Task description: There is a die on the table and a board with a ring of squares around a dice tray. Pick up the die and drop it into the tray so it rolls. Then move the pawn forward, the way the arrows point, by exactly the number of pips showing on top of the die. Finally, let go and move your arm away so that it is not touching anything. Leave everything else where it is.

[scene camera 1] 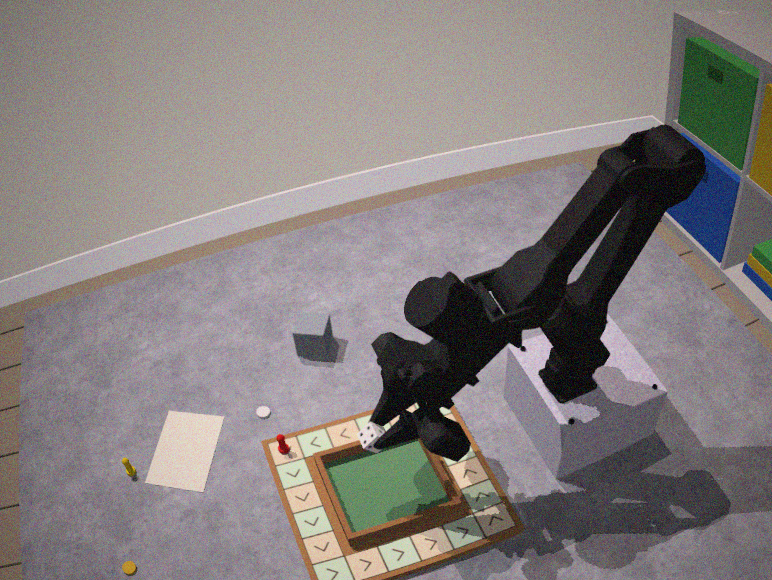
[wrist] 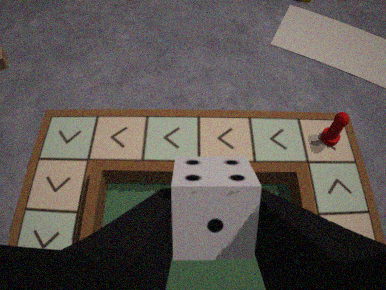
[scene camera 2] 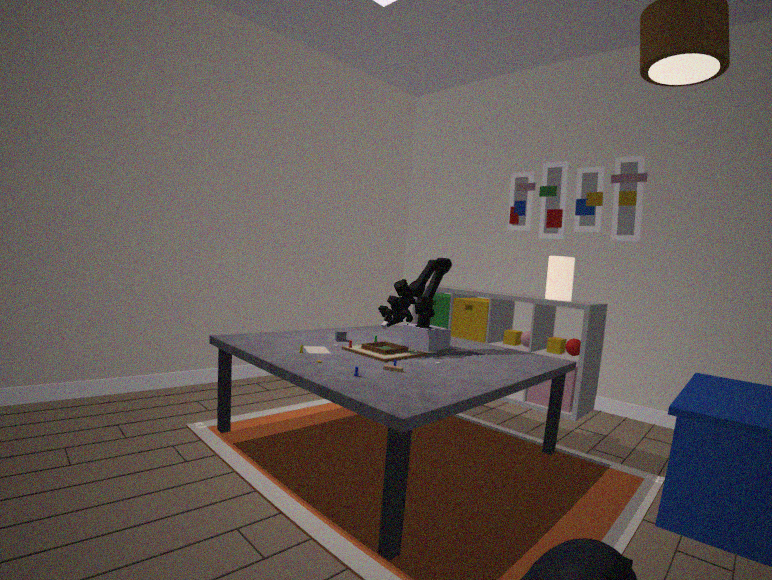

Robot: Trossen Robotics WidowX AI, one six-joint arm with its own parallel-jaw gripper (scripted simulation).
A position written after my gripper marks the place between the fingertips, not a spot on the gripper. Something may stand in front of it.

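My gripper (scene camera 1: pixel 372 439) is here, and in it I hold a white die (wrist: pixel 215 200).
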